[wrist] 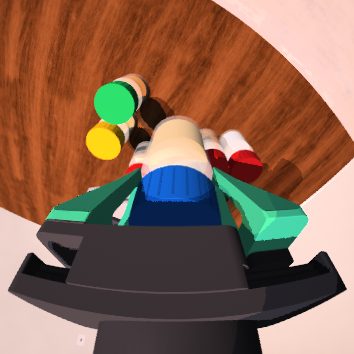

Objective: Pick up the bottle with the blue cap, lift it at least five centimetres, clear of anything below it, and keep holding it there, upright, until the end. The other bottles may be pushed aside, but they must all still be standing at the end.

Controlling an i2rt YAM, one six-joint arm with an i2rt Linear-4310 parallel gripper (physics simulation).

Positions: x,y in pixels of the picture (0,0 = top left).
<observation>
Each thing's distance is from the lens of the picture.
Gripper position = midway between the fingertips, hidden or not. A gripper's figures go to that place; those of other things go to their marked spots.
my gripper [176,174]: 0.13 m
green-capped bottle [115,102]: 0.23 m
yellow-capped bottle [104,140]: 0.26 m
white-capped bottle [244,165]: 0.27 m
The marked spots on the white-capped bottle and the green-capped bottle are 0.21 m apart.
</observation>
